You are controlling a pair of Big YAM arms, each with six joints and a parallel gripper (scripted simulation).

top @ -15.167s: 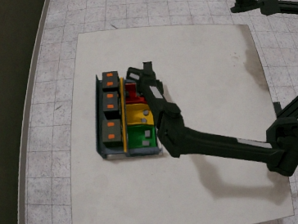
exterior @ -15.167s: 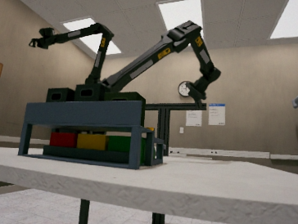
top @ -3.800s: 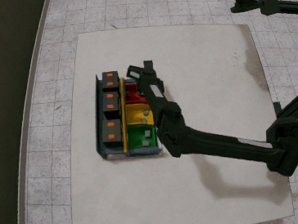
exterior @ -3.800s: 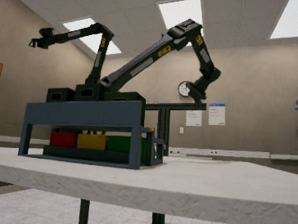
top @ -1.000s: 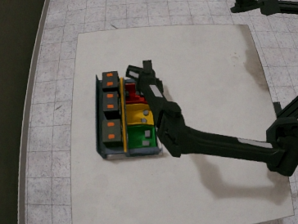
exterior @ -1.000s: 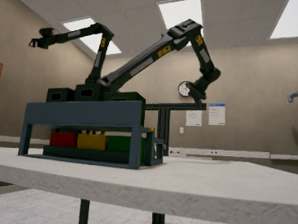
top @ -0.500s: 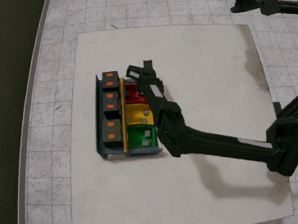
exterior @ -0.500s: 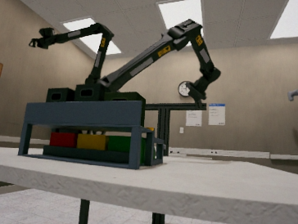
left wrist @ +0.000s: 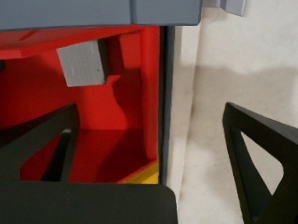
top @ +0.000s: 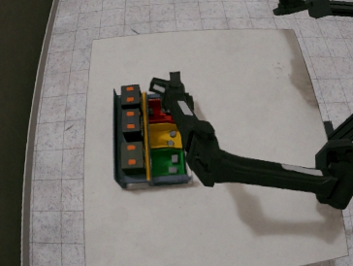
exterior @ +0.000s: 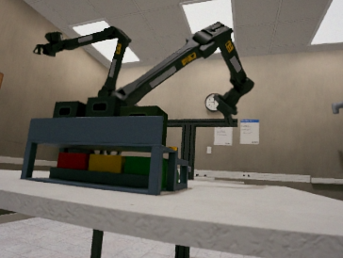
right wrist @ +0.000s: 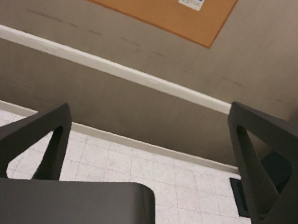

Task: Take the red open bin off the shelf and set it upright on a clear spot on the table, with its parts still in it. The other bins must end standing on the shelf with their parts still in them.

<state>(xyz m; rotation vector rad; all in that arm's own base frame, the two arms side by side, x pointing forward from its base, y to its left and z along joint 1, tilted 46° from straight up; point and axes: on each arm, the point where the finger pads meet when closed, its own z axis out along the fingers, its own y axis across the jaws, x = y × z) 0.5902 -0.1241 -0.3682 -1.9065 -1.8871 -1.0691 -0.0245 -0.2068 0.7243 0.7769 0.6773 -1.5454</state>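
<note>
The red bin is 8 cm ahead of my left hand and 1 cm below it. Also, from my left hand: green bin 7 cm ahead, 23 cm to the left, 1 cm below; then yellow bin 8 cm ahead, 11 cm to the left, 1 cm below.
</note>
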